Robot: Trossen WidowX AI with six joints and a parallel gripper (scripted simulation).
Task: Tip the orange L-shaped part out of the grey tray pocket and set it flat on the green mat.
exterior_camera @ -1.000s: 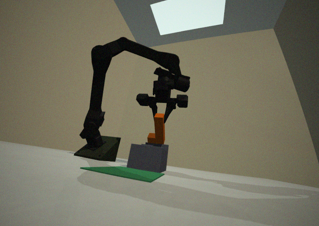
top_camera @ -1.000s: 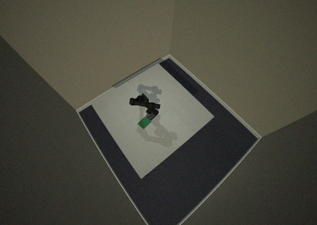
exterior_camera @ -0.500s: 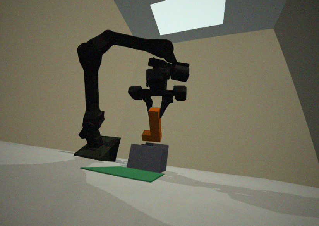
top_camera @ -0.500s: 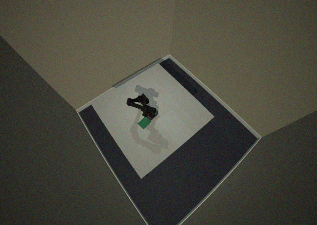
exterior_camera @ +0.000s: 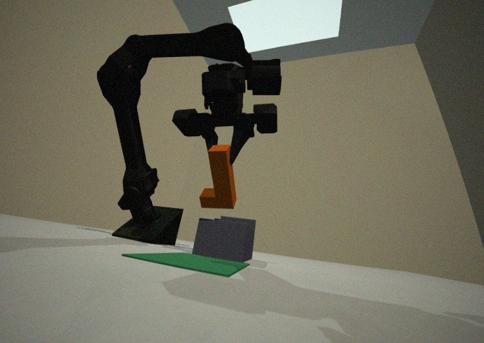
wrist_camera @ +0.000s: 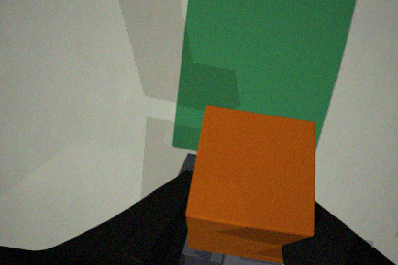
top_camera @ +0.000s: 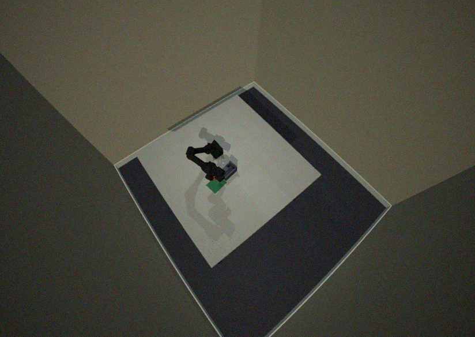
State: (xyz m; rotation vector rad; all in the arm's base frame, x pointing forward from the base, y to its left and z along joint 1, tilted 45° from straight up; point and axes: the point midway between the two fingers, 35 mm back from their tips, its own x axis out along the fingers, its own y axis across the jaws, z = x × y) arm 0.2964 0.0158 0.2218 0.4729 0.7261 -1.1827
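Now: gripper tip 1 cm to the left of the green mat and 16 cm above it. The rest, counted from my gripper tip: orange L-shaped part 2 cm behind, 3 cm to the left, 3 cm below.
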